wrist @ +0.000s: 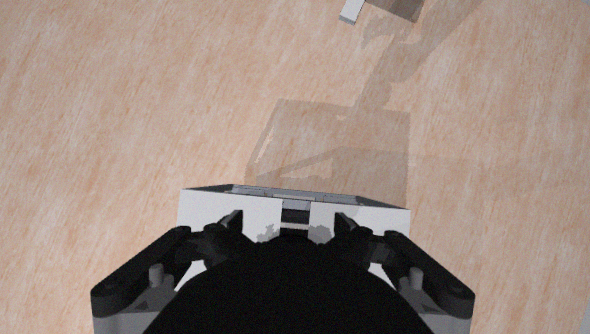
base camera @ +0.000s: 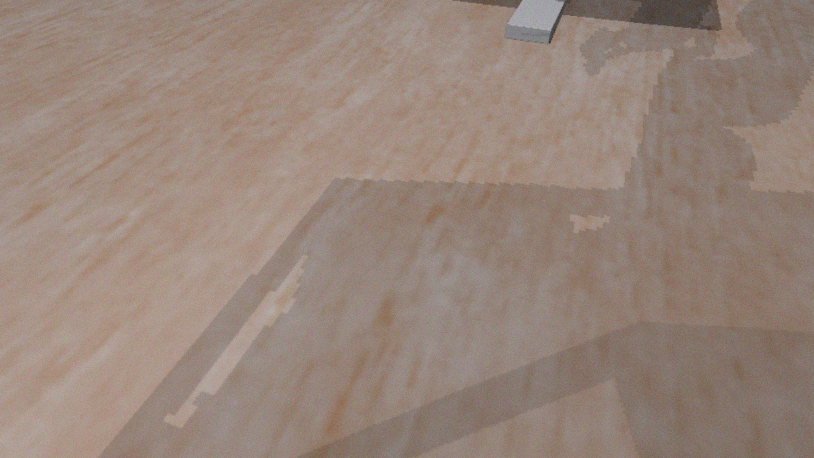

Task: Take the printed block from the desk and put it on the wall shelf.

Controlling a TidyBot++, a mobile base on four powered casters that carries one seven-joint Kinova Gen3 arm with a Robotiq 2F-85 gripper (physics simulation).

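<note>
My gripper [wrist: 288, 221] is open, with its two black fingers wide apart in front of the white robot base in the wrist view. No object shows between the fingers. The printed block, a desk top and the wall shelf do not show in either view.
A light grey slab-like piece [base camera: 532, 21] [wrist: 352, 11] lies on the wood-patterned floor [base camera: 199, 142] [wrist: 125, 100] at the top edge, beside a dark shadow; what it belongs to is cut off. My white base [wrist: 215, 207] stands below the gripper. Shadows of the robot cross the floor.
</note>
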